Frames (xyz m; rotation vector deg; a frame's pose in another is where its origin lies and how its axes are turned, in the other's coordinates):
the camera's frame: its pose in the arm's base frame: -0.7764 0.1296 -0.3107 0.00 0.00 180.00
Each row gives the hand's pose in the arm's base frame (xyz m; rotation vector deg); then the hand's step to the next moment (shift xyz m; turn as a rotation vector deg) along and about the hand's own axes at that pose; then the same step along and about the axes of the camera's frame.
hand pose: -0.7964 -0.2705 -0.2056 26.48 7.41 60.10
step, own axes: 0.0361 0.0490 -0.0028 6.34 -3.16 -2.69
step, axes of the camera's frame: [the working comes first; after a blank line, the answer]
step, axes of the arm's base frame: -0.0222 0.0521 0.0225 4.86 4.96 -3.04

0.0222 -0.0521 0.0225 -4.86 -4.96 -3.04
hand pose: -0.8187 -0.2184 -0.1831 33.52 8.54 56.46
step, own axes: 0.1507 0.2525 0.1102 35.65 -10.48 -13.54
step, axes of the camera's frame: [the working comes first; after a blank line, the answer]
step, axes of the arm's base frame: -0.0620 0.1840 0.2468 22.51 30.26 -11.90

0.0620 -0.1840 0.2468 -22.51 -30.26 -11.90
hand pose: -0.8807 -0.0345 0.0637 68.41 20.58 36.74
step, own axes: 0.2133 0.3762 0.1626 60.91 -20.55 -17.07
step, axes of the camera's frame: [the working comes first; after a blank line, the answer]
step, axes of the arm's base frame: 0.1570 0.0980 0.4234 42.67 46.61 -20.74

-0.1570 -0.0980 0.4234 -42.67 -46.61 -20.74
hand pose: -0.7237 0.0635 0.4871 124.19 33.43 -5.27
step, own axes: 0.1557 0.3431 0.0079 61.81 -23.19 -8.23
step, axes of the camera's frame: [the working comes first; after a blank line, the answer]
step, axes of the arm's base frame: 0.2900 -0.1246 0.2059 43.54 41.50 -28.42

-0.2900 0.1246 0.2059 -43.54 -41.50 -28.42
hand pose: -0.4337 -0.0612 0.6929 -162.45 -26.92 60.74
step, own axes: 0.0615 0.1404 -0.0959 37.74 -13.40 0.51
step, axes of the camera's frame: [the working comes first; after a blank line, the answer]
step, axes of the arm's base frame: 0.1424 -0.1111 0.0090 23.17 24.43 -21.68

-0.1424 0.1111 0.0090 -23.17 -24.43 -21.68
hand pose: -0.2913 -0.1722 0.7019 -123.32 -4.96 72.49
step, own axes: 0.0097 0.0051 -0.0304 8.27 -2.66 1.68
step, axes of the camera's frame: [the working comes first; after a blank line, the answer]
step, axes of the arm's base frame: 0.0284 -0.0154 0.0001 3.74 5.89 -5.43

-0.0284 0.0154 0.0001 -3.74 -5.89 -5.43
